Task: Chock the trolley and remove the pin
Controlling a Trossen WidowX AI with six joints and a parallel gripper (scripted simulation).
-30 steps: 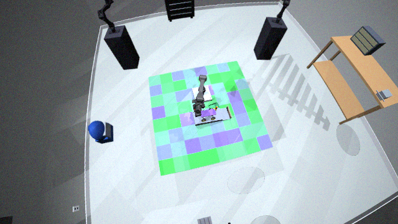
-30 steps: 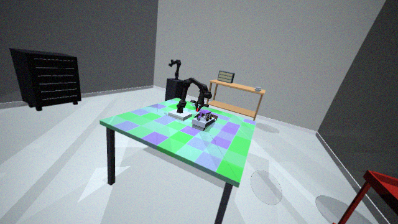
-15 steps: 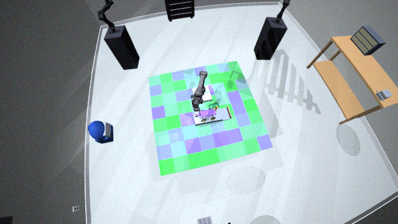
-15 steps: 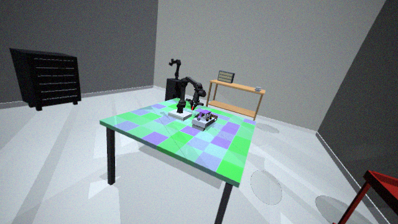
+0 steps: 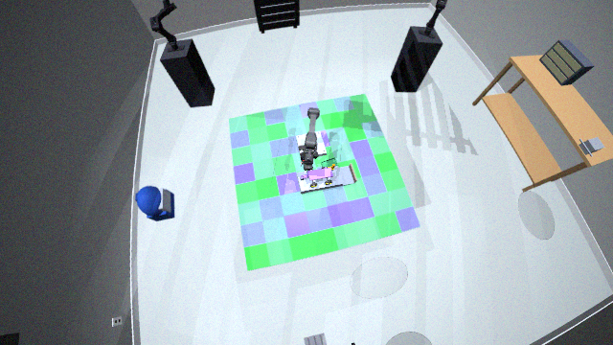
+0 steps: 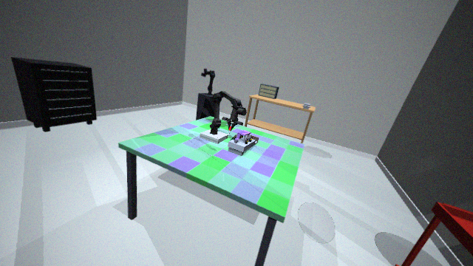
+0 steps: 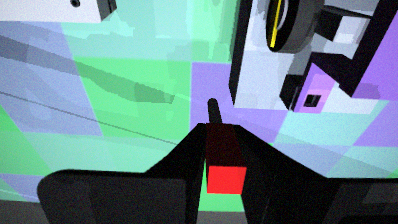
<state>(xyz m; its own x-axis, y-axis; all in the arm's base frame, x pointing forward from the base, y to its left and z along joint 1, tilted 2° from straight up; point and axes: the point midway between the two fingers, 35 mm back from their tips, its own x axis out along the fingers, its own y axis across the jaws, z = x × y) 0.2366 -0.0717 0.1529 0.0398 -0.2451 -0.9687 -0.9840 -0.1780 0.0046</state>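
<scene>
Right now the yellow chock is 1 cm ahead of my gripper tip, 21 cm to the left of it and 9 cm below it. Round my gripper tip: brown block: 4 cm ahead, 39 cm to the left, 14 cm below; then purple trolley: 8 cm ahead, 12 cm to the left, 6 cm below; then stop pin: right at my gripper tip.
</scene>
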